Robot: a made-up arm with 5 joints. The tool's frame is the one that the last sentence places.
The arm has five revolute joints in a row. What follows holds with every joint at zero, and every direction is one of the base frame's.
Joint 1 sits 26 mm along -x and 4 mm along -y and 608 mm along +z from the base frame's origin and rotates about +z.
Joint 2 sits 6 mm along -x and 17 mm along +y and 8 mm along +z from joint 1 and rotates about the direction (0, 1, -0.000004).
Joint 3 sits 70 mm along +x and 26 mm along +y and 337 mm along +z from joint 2 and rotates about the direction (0, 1, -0.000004).
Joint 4 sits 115 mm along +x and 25 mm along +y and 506 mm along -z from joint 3 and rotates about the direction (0, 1, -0.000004).
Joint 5 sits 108 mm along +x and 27 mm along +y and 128 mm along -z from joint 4 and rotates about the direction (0, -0.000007, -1).
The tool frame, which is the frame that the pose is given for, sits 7 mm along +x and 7 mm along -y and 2 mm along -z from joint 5; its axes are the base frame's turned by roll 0.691, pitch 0.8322 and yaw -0.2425 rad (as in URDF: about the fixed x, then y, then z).
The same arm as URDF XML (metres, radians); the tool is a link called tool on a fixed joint. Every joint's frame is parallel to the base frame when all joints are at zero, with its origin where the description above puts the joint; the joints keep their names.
<robot name="arm">
<link name="base"/>
<link name="link1"/>
<link name="link2"/>
<link name="link3"/>
<link name="link4"/>
<link name="link5"/>
<link name="tool"/>
<joint name="joint 1" type="continuous"><parent link="base"/><child link="link1"/><origin xyz="-0.026 -0.004 0.608" rpy="0 0 0"/><axis xyz="0 0 1"/></joint>
<joint name="joint 2" type="continuous"><parent link="link1"/><child link="link2"/><origin xyz="-0.006 0.017 0.008" rpy="0 0 0"/><axis xyz="0 1 0"/></joint>
<joint name="joint 3" type="continuous"><parent link="link2"/><child link="link3"/><origin xyz="0.07 0.026 0.337" rpy="0 0 0"/><axis xyz="0 1 0"/></joint>
<joint name="joint 4" type="continuous"><parent link="link3"/><child link="link4"/><origin xyz="0.115 0.025 -0.506" rpy="0 0 0"/><axis xyz="0 1 0"/></joint>
<joint name="joint 5" type="continuous"><parent link="link4"/><child link="link5"/><origin xyz="0.108 0.027 -0.128" rpy="0 0 0"/><axis xyz="0 0 -1"/></joint>
<joint name="tool_joint" type="fixed"><parent link="link5"/><child link="tool"/><origin xyz="0.007 -0.007 -0.002" rpy="0.691 0.8322 -0.2425"/></joint>
</robot>

